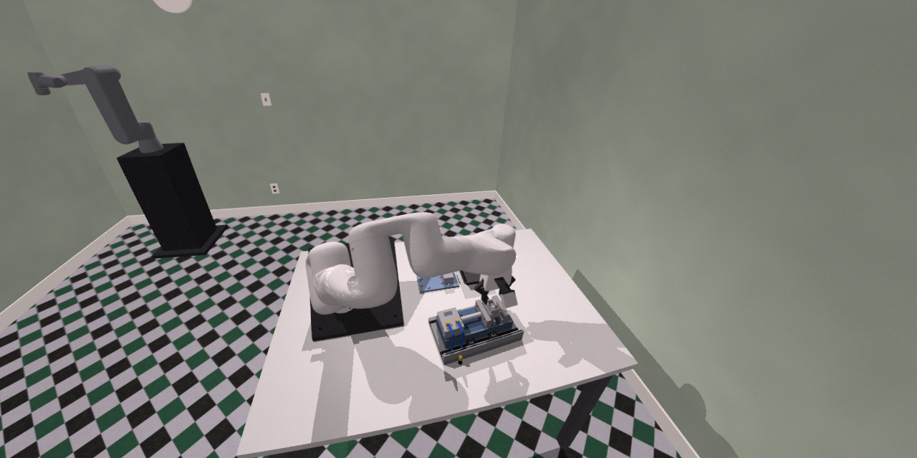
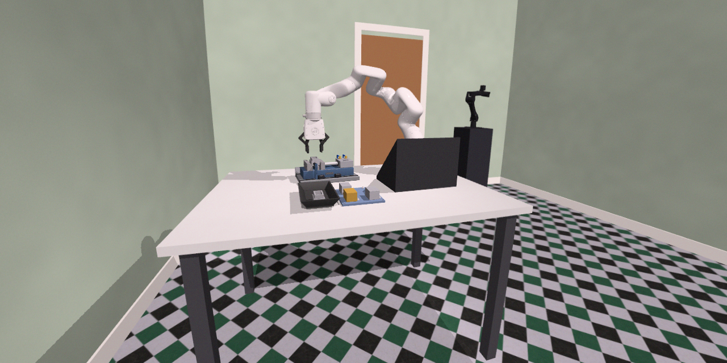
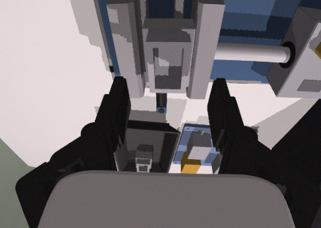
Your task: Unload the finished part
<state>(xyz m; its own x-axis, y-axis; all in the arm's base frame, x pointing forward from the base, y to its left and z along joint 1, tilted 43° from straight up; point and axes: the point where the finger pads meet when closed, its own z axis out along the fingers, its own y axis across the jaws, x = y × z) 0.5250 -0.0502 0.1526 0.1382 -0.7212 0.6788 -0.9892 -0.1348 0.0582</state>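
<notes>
The screw rod is 8 cm behind my hand, 1 cm to the right of it and 8 cm below it. Also, from my hand: yellow block 11 cm behind, 36 cm to the left, 13 cm below; blue plate 16 cm behind, 31 cm to the left, 15 cm below; vise 6 cm behind, 1 cm to the right, 12 cm below.
</notes>
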